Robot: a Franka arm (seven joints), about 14 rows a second.
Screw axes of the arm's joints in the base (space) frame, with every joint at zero. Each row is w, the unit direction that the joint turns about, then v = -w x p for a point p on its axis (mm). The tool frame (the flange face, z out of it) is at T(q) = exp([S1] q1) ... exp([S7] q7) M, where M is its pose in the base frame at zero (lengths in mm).
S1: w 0 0 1 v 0.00 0.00 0.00
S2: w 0 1 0 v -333.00 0.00 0.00
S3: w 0 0 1 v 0.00 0.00 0.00
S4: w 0 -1 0 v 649.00 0.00 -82.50
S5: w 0 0 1 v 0.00 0.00 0.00
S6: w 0 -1 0 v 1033.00 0.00 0.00
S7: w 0 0 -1 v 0.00 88.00 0.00
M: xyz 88.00 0.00 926.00 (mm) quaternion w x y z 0 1 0 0
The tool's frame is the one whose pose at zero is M.
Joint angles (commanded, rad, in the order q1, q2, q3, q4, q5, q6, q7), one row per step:
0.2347 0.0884 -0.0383 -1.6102 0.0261 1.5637 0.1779
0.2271 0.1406 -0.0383 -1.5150 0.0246 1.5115 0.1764
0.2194 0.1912 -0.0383 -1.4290 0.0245 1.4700 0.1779
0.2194 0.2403 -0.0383 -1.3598 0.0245 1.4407 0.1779
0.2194 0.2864 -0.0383 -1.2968 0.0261 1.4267 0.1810
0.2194 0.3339 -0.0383 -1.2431 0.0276 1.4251 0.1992
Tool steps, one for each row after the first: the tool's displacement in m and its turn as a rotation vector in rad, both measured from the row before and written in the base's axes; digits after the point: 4 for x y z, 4 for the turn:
0.0135 -0.0013 0.0100 -0.0048 0.0084 -0.0045
0.0129 -0.0015 0.0066 -0.0032 0.0056 -0.0079
0.0115 0.0029 -0.0001 -0.0034 0.0087 0.0010
0.0118 0.0031 -0.0007 -0.0001 -0.0029 -0.0023
0.0128 0.0033 -0.0056 -0.0022 -0.0048 -0.0173

